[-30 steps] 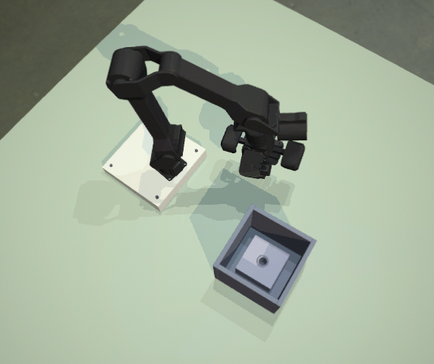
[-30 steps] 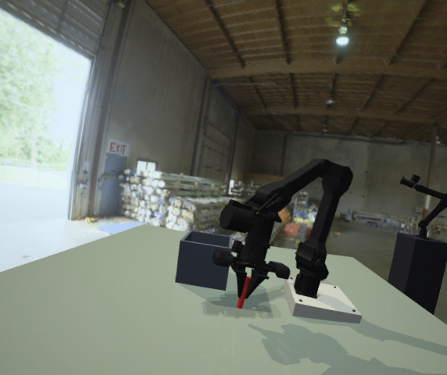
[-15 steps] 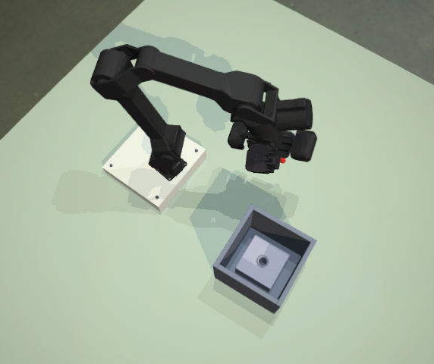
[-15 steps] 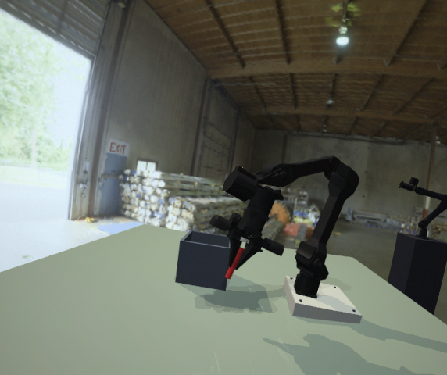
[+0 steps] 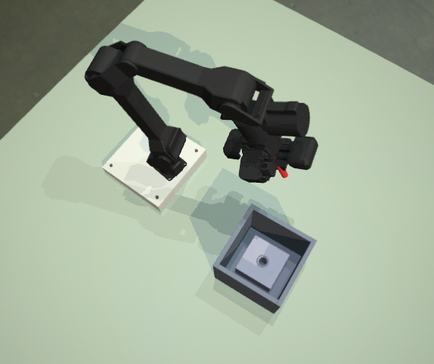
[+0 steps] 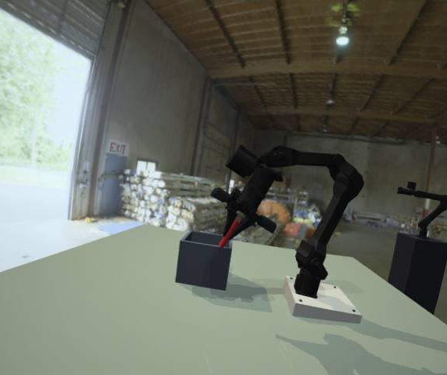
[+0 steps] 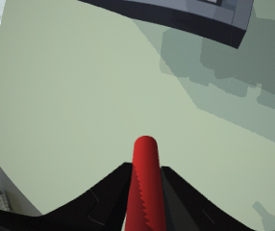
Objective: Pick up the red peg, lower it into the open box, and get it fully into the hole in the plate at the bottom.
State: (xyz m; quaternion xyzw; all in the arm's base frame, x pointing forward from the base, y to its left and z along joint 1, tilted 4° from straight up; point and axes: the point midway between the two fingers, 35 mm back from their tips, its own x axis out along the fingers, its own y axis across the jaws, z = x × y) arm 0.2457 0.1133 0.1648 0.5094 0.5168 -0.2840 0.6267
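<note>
Right now my gripper tip is 150 mm to the left of the plate, 140 mm above it and 90 mm short of it. Also, from my gripper tip: red peg: 10 mm above.
</note>
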